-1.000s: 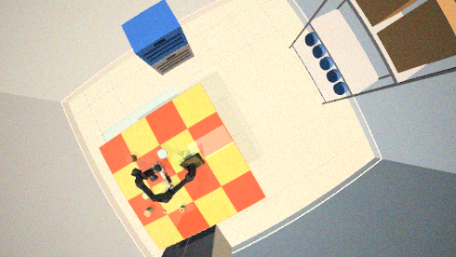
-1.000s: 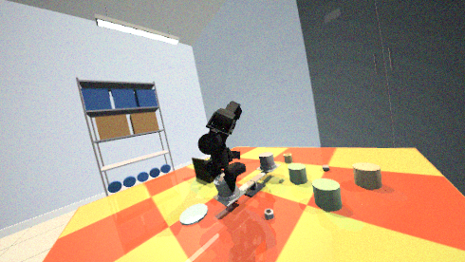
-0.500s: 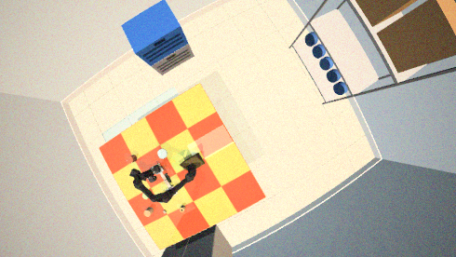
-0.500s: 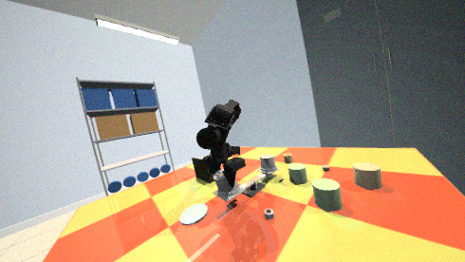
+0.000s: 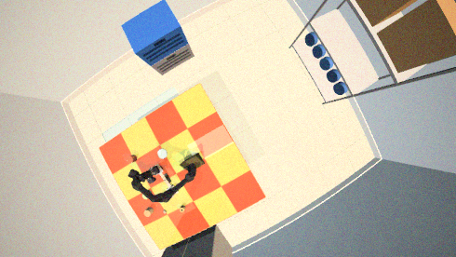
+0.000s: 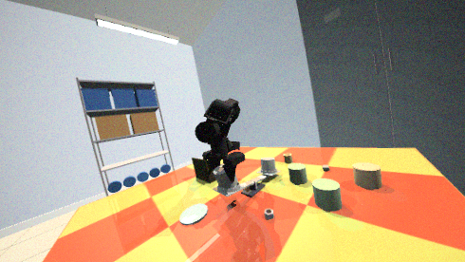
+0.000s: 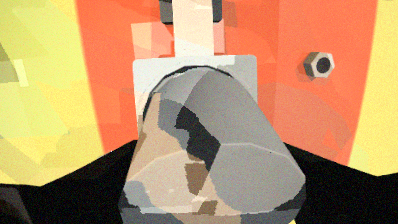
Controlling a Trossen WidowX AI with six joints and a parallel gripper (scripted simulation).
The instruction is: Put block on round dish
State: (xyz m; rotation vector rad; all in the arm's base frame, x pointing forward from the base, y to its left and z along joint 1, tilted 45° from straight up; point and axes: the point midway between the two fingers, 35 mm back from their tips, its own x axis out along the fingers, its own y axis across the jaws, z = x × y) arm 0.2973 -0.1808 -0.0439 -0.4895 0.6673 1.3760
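Right now my gripper tip is 20 mm above the pale green block and 10 mm to the right of it. Also, from my gripper tip: balance beam (130 mm to the left, 80 mm below, 10 mm ahead); then cup (20 mm to the right, 10 mm above); then nut (140 mm ahead, 100 mm below, 20 mm to the left).
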